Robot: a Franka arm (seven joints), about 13 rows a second.
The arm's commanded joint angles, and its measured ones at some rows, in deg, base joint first. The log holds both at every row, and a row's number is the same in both.
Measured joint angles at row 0:
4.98 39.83 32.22 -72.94 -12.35 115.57 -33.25
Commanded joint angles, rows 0 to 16:
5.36 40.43 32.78 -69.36 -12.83 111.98 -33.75
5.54 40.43 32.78 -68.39 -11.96 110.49 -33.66
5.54 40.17 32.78 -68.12 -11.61 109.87 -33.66
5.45 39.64 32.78 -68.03 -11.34 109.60 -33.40
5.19 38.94 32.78 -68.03 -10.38 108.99 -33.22
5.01 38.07 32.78 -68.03 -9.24 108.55 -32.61
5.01 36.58 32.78 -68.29 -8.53 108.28 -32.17
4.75 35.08 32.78 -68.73 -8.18 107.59 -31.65
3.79 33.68 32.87 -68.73 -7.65 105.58 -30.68
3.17 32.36 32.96 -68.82 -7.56 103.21 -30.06
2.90 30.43 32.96 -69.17 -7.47 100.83 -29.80
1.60 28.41 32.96 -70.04 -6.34 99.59 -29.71
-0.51 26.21 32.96 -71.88 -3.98 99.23 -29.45
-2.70 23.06 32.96 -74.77 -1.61 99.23 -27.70
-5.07 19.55 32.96 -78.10 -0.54 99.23 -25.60
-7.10 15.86 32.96 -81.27 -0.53 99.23 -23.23
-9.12 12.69 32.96 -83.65 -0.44 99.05 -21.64
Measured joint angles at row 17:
-4.72 21.86 32.76 -74.24 -2.47 98.35 -25.64
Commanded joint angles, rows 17 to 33:
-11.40 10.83 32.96 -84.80 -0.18 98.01 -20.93
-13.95 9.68 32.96 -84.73 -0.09 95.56 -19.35
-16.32 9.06 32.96 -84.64 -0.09 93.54 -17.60
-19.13 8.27 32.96 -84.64 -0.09 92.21 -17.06
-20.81 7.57 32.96 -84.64 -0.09 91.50 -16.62
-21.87 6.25 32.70 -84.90 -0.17 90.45 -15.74
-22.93 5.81 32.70 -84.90 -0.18 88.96 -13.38
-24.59 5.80 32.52 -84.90 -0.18 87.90 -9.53
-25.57 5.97 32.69 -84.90 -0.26 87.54 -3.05
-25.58 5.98 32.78 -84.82 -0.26 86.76 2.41
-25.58 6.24 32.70 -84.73 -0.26 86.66 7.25
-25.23 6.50 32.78 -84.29 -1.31 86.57 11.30
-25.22 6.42 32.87 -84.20 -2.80 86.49 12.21
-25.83 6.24 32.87 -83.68 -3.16 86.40 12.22
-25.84 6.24 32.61 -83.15 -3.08 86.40 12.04
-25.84 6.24 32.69 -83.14 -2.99 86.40 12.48
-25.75 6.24 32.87 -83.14 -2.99 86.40 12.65
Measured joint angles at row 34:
-25.36 7.31 32.49 -83.09 -2.42 86.84 10.94
